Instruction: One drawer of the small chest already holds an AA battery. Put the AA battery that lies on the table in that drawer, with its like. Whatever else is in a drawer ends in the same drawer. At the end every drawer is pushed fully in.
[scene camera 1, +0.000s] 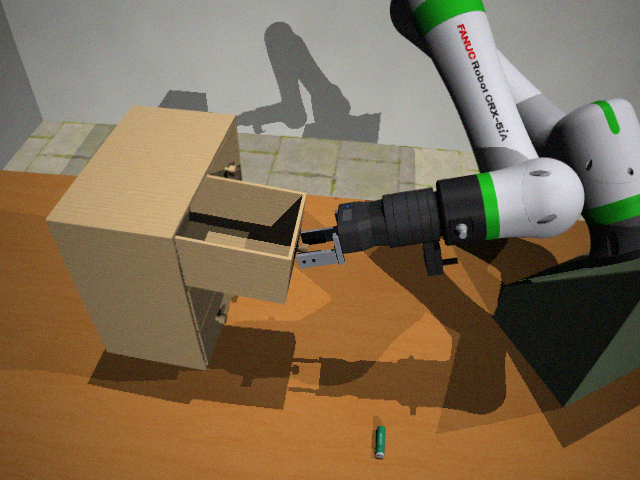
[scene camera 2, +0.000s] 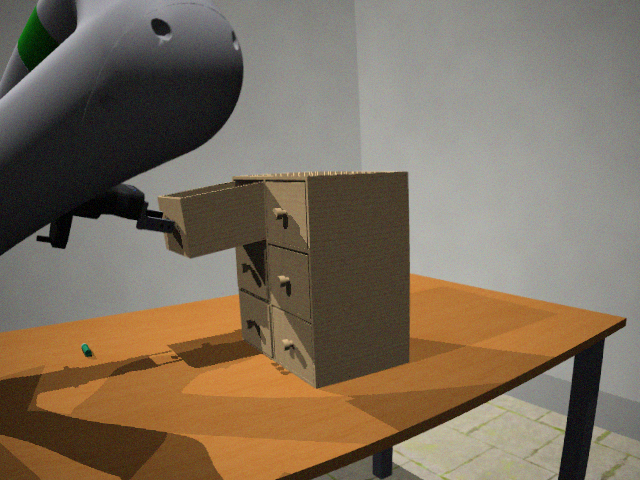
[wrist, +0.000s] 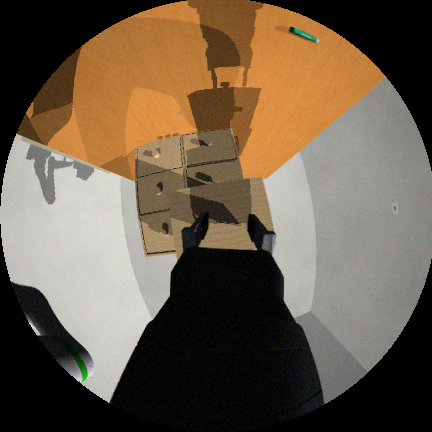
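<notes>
The small chest stands on the table with its top drawer pulled far out, the left one of the top row in scene camera 2. Part of its inside is visible, partly in shadow; I cannot make out a battery in it. The green AA battery lies on its side on the table, away from the chest. My gripper is open, at the drawer's front, with its fingers around the knob, not clamped on it.
The chest's other drawers look pushed in; their knobs, such as the top right one, stick out. The robot's dark base stand is at the right in scene camera 1. The table has an edge beyond the chest.
</notes>
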